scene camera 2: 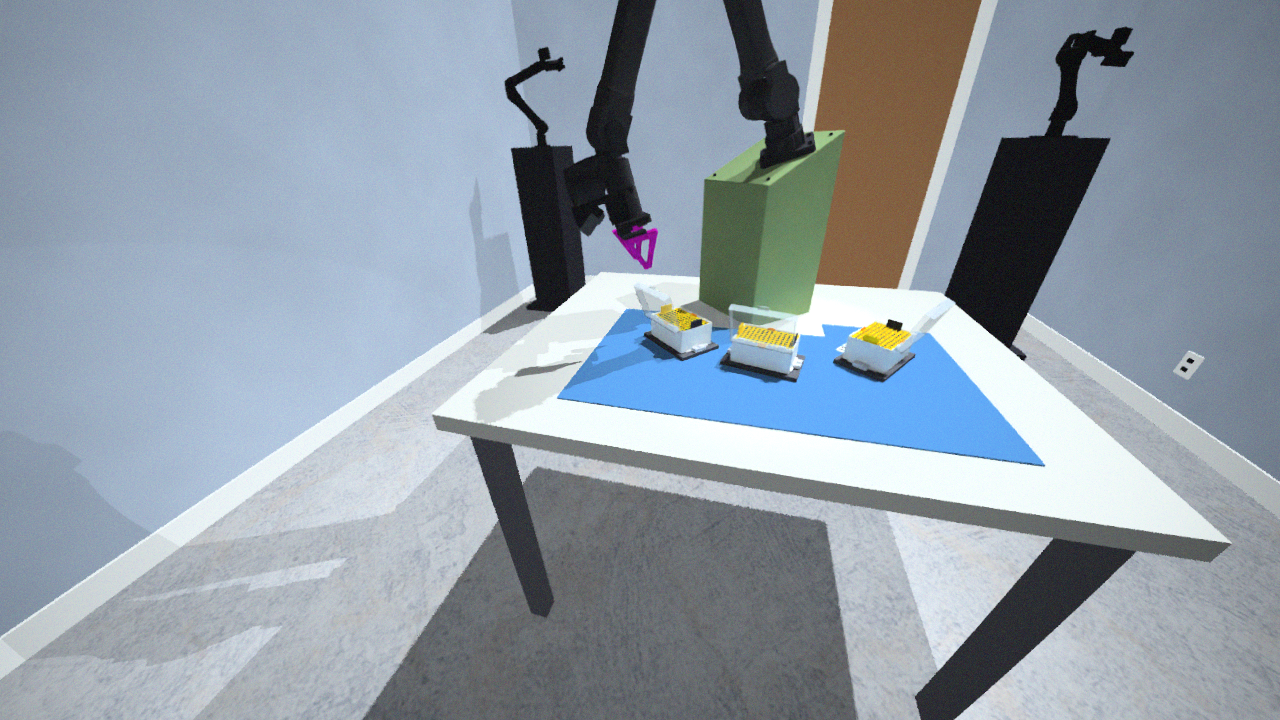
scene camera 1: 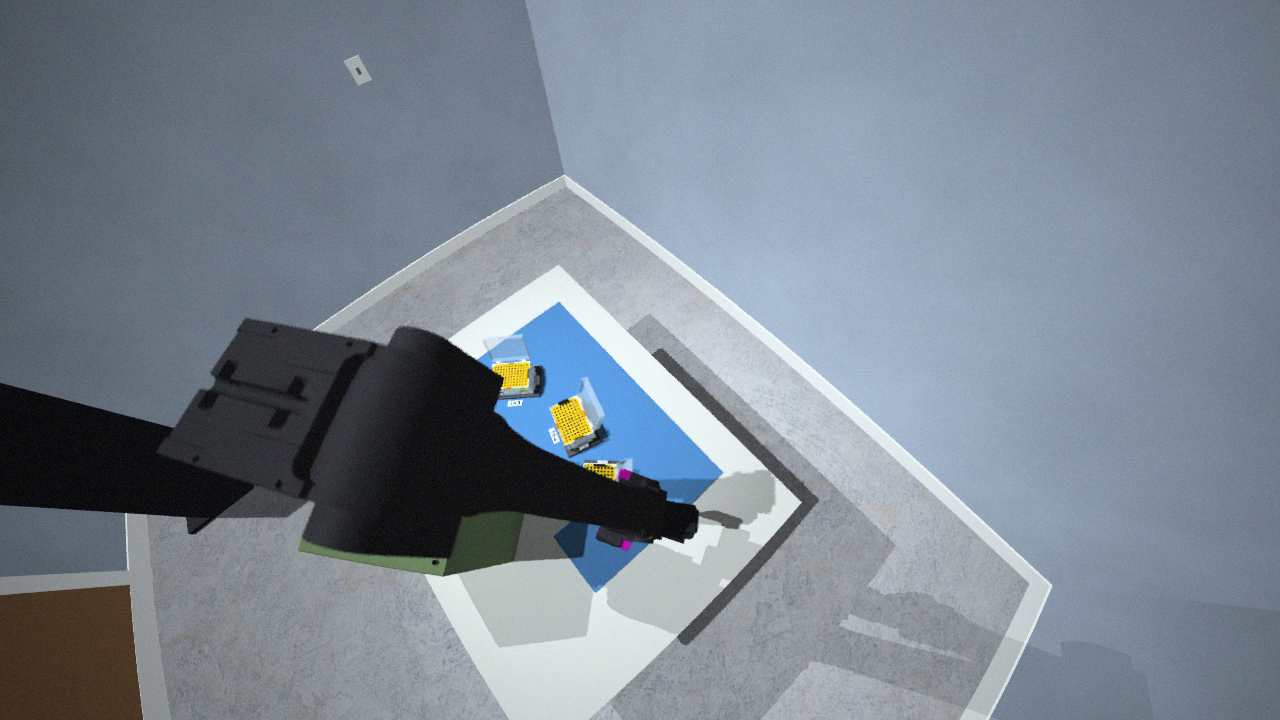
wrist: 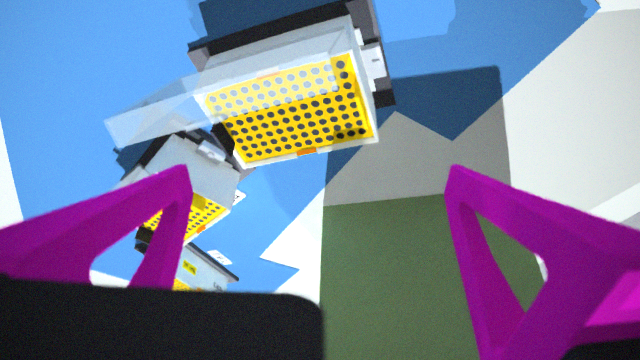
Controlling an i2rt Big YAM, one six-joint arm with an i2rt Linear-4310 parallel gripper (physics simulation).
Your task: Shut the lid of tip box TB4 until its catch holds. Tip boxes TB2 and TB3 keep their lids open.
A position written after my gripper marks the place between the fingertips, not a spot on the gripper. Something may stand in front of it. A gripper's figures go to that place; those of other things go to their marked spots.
My gripper (scene camera 2: 642,263) is 83 cm from the lens. A lid (scene camera 2: 759,327): 72 cm from the lens.
